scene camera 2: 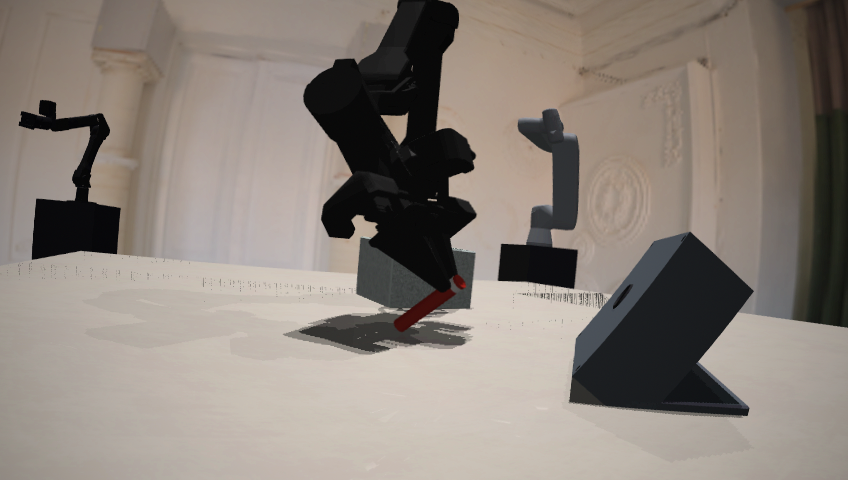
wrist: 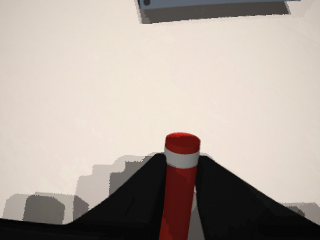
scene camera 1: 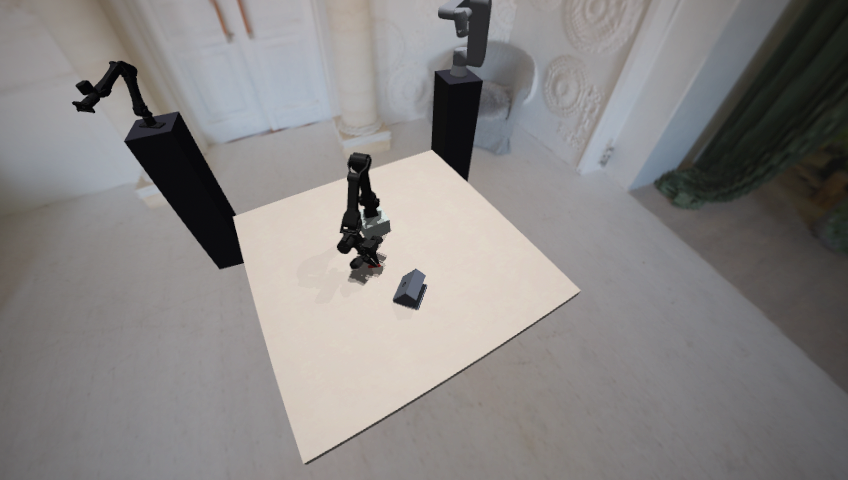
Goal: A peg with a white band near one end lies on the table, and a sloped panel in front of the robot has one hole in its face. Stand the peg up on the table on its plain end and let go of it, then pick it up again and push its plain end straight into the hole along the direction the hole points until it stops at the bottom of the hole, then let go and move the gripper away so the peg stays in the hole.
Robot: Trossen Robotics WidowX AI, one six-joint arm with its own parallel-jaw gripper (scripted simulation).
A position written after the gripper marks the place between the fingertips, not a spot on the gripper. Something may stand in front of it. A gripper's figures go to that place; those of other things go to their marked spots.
The gripper (scene camera 2: 451,289) is 0.40 m from the lens. A red peg (scene camera 2: 429,303): 0.40 m from the lens. A dark sloped panel (scene camera 2: 683,297): 0.26 m from the lens. The marked spots on the red peg and the dark sloped panel are 0.24 m apart.
